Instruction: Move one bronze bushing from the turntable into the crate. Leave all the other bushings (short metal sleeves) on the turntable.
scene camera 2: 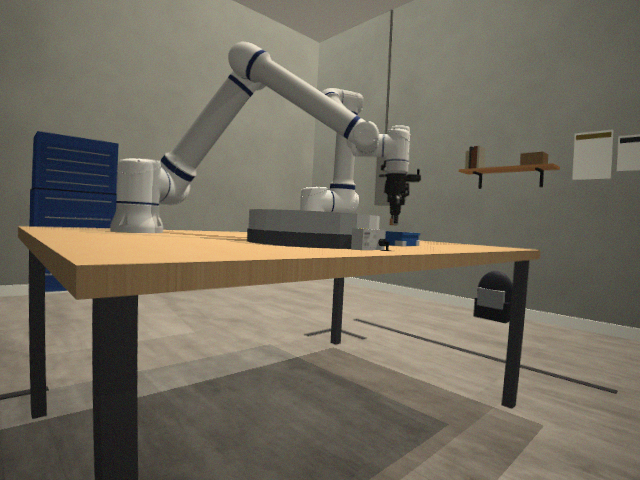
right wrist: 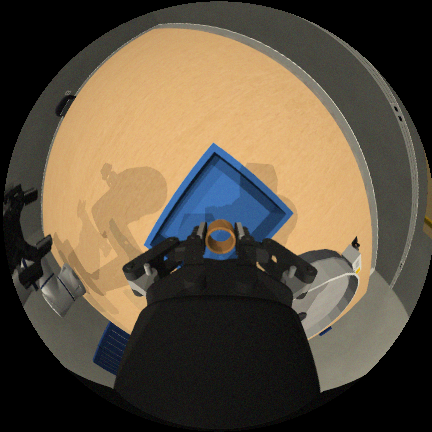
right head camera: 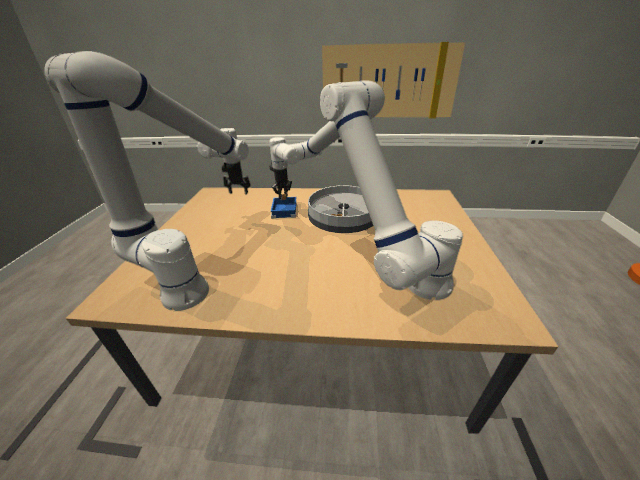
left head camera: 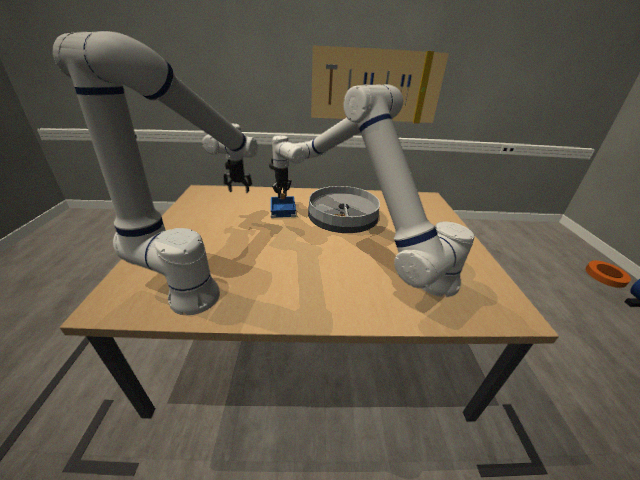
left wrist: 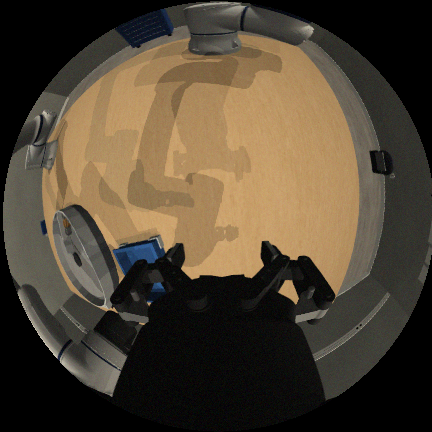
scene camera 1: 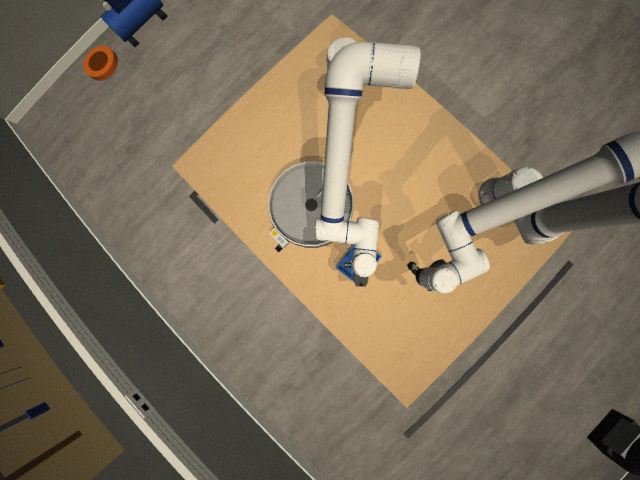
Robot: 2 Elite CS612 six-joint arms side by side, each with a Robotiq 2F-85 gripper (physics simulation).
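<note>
My right gripper (left head camera: 282,192) (right head camera: 282,192) (scene camera 2: 394,219) (right wrist: 220,229) is shut on a bronze bushing (left head camera: 282,196) (right head camera: 283,196) (scene camera 2: 391,221) (right wrist: 221,246) and holds it above the blue crate (left head camera: 283,213) (right head camera: 284,214) (scene camera 2: 408,236) (right wrist: 250,179). The bushing's open end faces the right wrist camera. The crate floor that shows in the right wrist view bears no bushing. My left gripper (left head camera: 239,190) (right head camera: 238,192) (scene camera 1: 412,267) (left wrist: 222,250) is open and empty above the table. The round turntable (left head camera: 343,224) (right head camera: 338,223) (scene camera 1: 290,240) stands beside the crate, with small bushings (left head camera: 341,213) (left wrist: 66,223) inside its wall.
The right forearm (scene camera 1: 337,155) passes over the turntable in scene camera 1. The turntable has a raised wall and a dark centre hub (scene camera 1: 311,204). A small control box (scene camera 1: 279,237) (scene camera 2: 364,239) stands at its edge. The wooden table (left head camera: 258,310) carries both arm bases.
</note>
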